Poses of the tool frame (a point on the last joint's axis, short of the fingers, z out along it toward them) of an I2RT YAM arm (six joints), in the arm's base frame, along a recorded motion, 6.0 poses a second.
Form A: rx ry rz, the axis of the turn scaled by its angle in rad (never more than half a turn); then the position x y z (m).
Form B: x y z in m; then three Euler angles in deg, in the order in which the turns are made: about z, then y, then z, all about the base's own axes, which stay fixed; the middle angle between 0 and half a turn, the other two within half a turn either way. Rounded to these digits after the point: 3 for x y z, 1 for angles.
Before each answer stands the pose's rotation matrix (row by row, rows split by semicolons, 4 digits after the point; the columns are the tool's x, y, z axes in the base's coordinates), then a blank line. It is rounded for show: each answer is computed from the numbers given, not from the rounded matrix.
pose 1, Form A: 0.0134, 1.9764, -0.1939, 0.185, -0.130, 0.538
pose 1, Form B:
-0.4033 0.0988 0.9097; -0.0799 0.9866 -0.1425; -0.9116 -0.1302 -0.3899

0.185, -0.130, 0.538, -8.1, 113.0, -8.9
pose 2, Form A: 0.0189, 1.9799, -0.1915, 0.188, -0.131, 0.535
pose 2, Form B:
-0.4062 0.1013 0.9082; -0.0747 0.9868 -0.1434; -0.9107 -0.1261 -0.3933

0.188, -0.131, 0.535, -7.9, 113.2, -9.0
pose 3, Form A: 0.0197, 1.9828, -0.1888, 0.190, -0.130, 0.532
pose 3, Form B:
-0.4086 0.1004 0.9072; -0.0726 0.9872 -0.1419; -0.9098 -0.1239 -0.3961

0.190, -0.130, 0.532, -7.8, 113.3, -8.9
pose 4, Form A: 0.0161, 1.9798, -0.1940, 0.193, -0.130, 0.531
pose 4, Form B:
-0.4063 0.1004 0.9082; -0.0778 0.9865 -0.1439; -0.9104 -0.1291 -0.3931

0.193, -0.130, 0.531, -8.1, 113.1, -9.0
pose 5, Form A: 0.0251, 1.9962, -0.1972, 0.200, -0.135, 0.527
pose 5, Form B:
-0.4214 0.1068 0.9005; -0.0714 0.9860 -0.1504; -0.9040 -0.1277 -0.4079

0.200, -0.135, 0.527, -8.0, 114.1, -9.5
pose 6, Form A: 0.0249, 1.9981, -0.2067, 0.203, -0.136, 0.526
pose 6, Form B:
-0.4240 0.1107 0.8989; -0.0756 0.9847 -0.1570; -0.9025 -0.1345 -0.4092

0.203, -0.136, 0.526, -8.5, 114.2, -9.9
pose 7, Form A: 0.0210, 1.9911, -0.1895, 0.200, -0.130, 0.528
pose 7, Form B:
-0.4162 0.1009 0.9037; -0.0713 0.9871 -0.1431; -0.9065 -0.1240 -0.4036

0.200, -0.130, 0.528, -7.8, 113.8, -9.0
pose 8, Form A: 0.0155, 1.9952, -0.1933, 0.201, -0.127, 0.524
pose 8, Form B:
-0.4202 0.0984 0.9021; -0.0766 0.9867 -0.1433; -0.9042 -0.1293 -0.4071

0.201, -0.127, 0.524, -8.1, 114.0, -9.0
